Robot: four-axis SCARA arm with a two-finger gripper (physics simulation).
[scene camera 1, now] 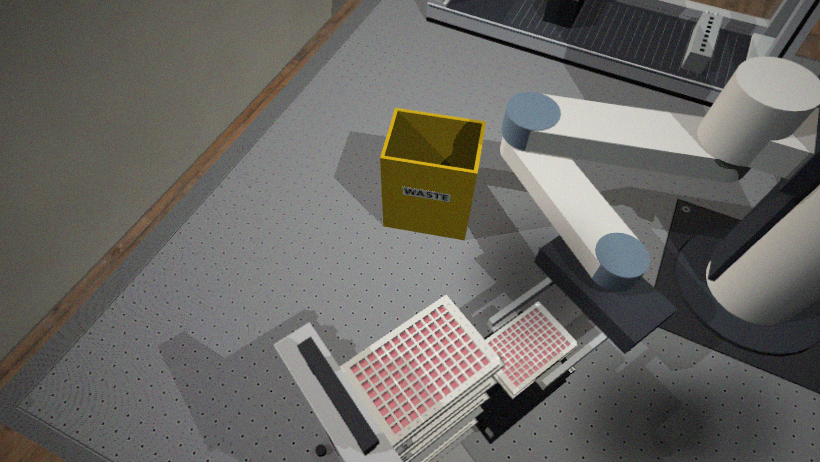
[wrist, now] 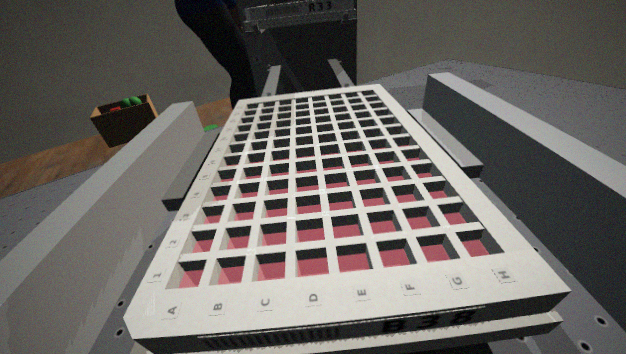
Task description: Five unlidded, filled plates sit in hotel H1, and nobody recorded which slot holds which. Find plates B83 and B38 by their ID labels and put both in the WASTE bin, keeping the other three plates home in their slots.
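Places are measured from the arm's base along level axes (x ahead, y left, z up), in centimetres.
Pixels of known places: gripper, fingertip midpoint: (scene camera 1: pixel 515 353) (wrist: pixel 312 109); arm's base at its link origin: (scene camera 1: pixel 744 291).
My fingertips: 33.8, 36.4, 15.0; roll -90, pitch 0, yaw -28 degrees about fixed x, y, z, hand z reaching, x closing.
Note:
For each thing: its top centre in the pictures, then the offset to it from my fingertips, as dx, dy, dz. "pt": a spot on its surface instead. Level surfaces: height alone.
- plate B38 at its top centre: (wrist: pixel 316 143) (scene camera 1: pixel 527 345) -1.1, -2.1, -0.4
- just outside hotel H1 at a spot on its surface: (scene camera 1: pixel 304 337) pt +17.4, +19.2, +29.4
- Label R33 at a spot on its surface: (wrist: pixel 320 7) pt +6.8, +9.4, +3.4
- yellow WASTE bin at its top centre: (scene camera 1: pixel 434 139) +25.0, -26.6, +6.3
- dark ribbed tray at its surface level: dz -8.8
- white block at a spot on its surface: (scene camera 1: pixel 701 43) pt -12.8, -89.0, -4.3
My gripper (scene camera 1: pixel 521 348) (wrist: pixel 312 109) is shut on plate B38 (scene camera 1: pixel 530 344) (wrist: pixel 325 200), a white plate with red-filled wells. Its pads press the two long sides, and the label B38 reads on its near edge in the wrist view. The plate is level, just outside hotel H1 (scene camera 1: pixel 304 337), on the arm's side. Several white plates are stacked in the hotel; the top one (scene camera 1: pixel 424 367) shows red wells. Label R33 (wrist: pixel 320 7) shows on a plate at the top of the wrist view. No label B83 is readable. The yellow WASTE bin (scene camera 1: pixel 424 215) stands upright; part of its inside is shadowed.
The white arm (scene camera 1: pixel 573 206) bends beside the bin, with its dark base plate at the right. A dark ribbed tray (scene camera 1: pixel 631 45) with a white block (scene camera 1: pixel 701 43) lies at the back. A brown box (wrist: pixel 125 122) with green and red things shows at left in the wrist view.

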